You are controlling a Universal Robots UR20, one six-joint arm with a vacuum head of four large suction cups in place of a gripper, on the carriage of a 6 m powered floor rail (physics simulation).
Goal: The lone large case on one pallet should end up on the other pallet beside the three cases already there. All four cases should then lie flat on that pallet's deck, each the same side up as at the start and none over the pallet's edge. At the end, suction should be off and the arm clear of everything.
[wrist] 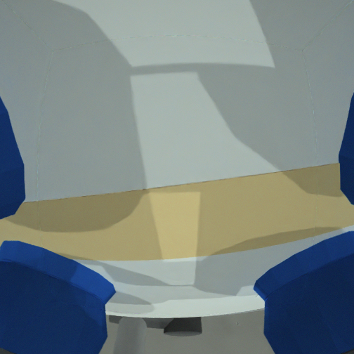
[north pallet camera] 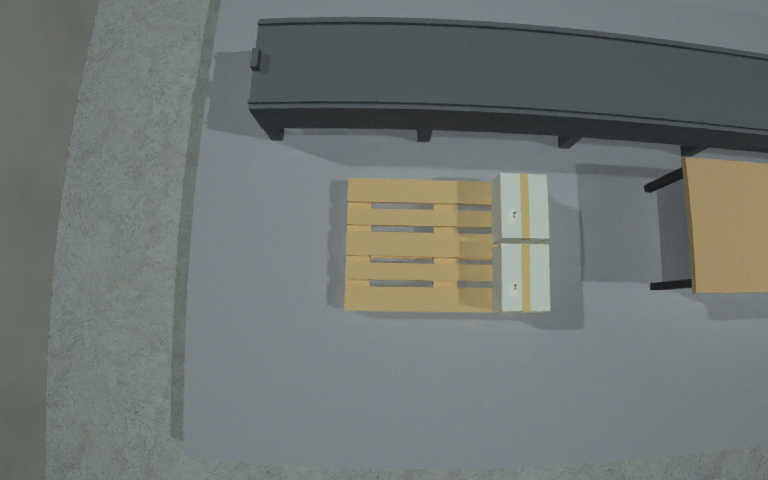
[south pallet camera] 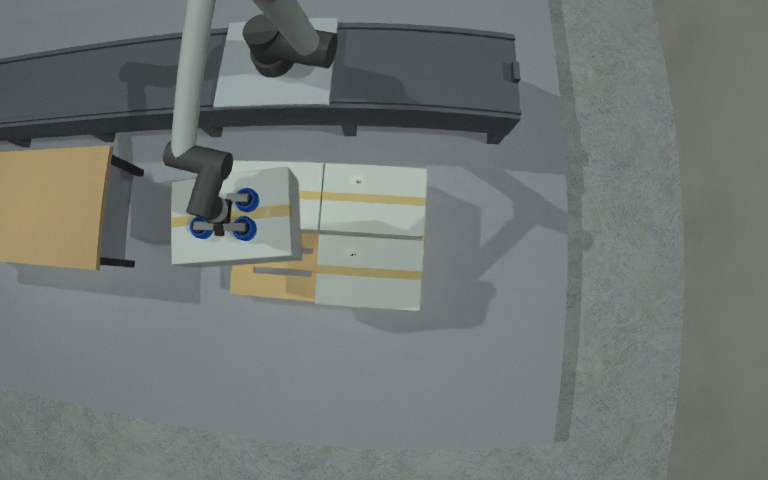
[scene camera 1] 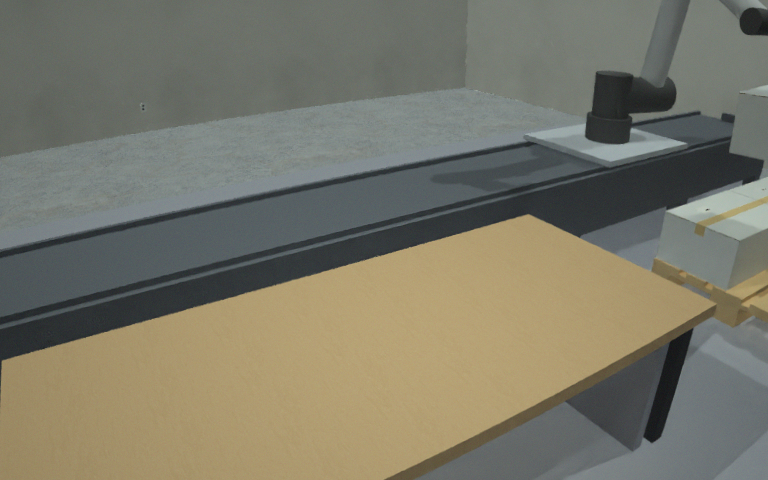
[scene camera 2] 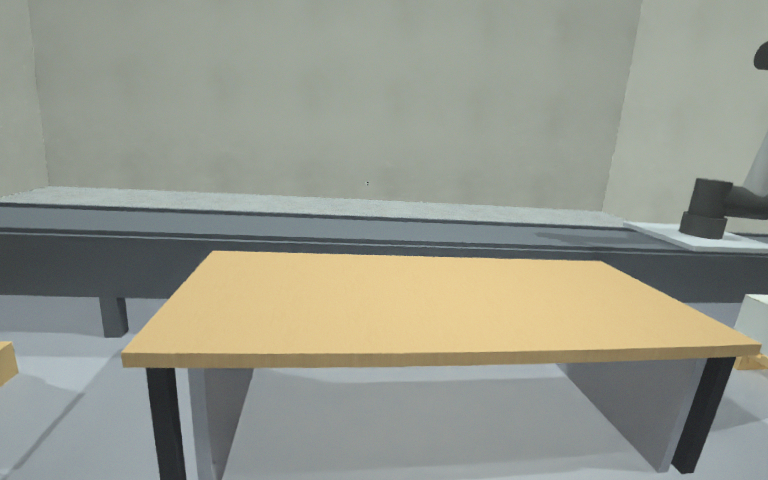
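Where they show: arm's base, origin of the base link: (scene camera 1: 606, 138) (scene camera 2: 699, 234).
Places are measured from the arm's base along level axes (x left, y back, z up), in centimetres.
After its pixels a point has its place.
Observation:
My suction head (south pallet camera: 223, 213) @(x -1.3, y -100.2, z 42.1 cm) (wrist: 177, 220) is on the large white taped case (south pallet camera: 271, 240) @(x 21.3, y -110.6, z 44.7 cm) (wrist: 175, 110) (scene camera 1: 753, 121) @(x -30.7, y -93.0, z 33.4 cm) and holds it raised, tape side up. It hangs over the table-side part of the south pallet (south pallet camera: 271, 287) @(x -0.1, y -132.5, z -42.6 cm) (scene camera 1: 730, 305) @(x -27.4, y -101.3, z -47.6 cm), turned slightly from the deck's lines, its left end past the pallet edge in the south pallet view. Three cases lie flat there: one at the back right (south pallet camera: 373, 217) @(x 62.2, y -90.3, z -17.7 cm), one at the front right (south pallet camera: 368, 294) @(x 61.2, y -132.7, z -17.6 cm) and one at the back left (south pallet camera: 309, 175) @(x 24.6, y -67.4, z -17.6 cm) (scene camera 1: 702, 243) @(x -26.1, y -80.6, z -25.8 cm), partly hidden under the held case. Bare slats show at the front left. The fourth cup is hidden in the south pallet view.
The north pallet (north pallet camera: 362, 300) @(x -479.4, y -134.0, z -42.5 cm) bears two smaller taped cases (north pallet camera: 535, 209) @(x -381.8, y -81.9, z -19.1 cm) (north pallet camera: 538, 277) @(x -380.7, y -120.3, z -20.3 cm) at its right end. A wooden table (scene camera 1: 339, 339) @(x -209.5, y -85.1, z -4.0 cm) (scene camera 2: 424, 311) @(x -212.0, y -106.1, z -4.0 cm) (north pallet camera: 730, 226) @(x -262.4, y -91.0, z -4.0 cm) (south pallet camera: 50, 209) @(x -155.8, y -92.4, z -4.0 cm) stands between the pallets. The floor rail (north pallet camera: 453, 67) (south pallet camera: 424, 73) runs behind, with the arm's carriage (south pallet camera: 232, 84) @(x -24.7, y -15.6, z 0.0 cm).

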